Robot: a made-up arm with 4 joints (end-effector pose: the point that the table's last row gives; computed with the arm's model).
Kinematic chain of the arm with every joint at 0, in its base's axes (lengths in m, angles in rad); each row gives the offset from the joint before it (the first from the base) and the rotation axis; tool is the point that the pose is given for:
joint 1: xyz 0 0 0.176 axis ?
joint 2: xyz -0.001 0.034 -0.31 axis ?
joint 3: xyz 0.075 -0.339 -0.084 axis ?
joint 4: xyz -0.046 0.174 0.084 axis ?
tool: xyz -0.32 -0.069 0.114
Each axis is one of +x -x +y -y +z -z.
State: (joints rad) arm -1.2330 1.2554 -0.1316 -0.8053
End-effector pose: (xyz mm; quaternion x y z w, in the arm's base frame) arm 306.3 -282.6 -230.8 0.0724 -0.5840 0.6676 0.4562
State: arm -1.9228 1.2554 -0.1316 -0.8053
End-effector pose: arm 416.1 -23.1 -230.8 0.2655 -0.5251 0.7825 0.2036
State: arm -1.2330 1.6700 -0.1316 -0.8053
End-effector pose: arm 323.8 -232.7 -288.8 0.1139 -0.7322 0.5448 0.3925
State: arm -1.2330 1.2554 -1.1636 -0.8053
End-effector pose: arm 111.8 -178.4 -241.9 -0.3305 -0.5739 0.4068 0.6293
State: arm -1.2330 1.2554 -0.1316 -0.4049
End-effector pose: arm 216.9 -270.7 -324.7 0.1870 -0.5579 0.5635 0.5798
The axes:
joint 1: -z
joint 2: -y
joint 3: +x
joint 4: -z

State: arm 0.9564 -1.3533 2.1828 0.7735
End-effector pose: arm -527.4 -409.6 127.1 -0.7153 -0.2244 0.6341 0.1896
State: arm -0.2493 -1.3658 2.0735 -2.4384
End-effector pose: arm 28.3 -496.4 -478.1 0.5916 -0.4462 0.2625 0.6181
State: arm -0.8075 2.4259 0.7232 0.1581
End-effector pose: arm 309.0 -138.3 -456.1 0.5165 -0.7184 0.4186 0.2048
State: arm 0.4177 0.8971 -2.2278 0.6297
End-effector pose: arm 28.7 -379.8 -624.6 -0.7839 -0.2758 -0.5358 0.1496
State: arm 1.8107 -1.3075 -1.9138 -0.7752
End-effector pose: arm -60.0 113.0 -2.8 0.1589 0.7201 0.2056 0.6434
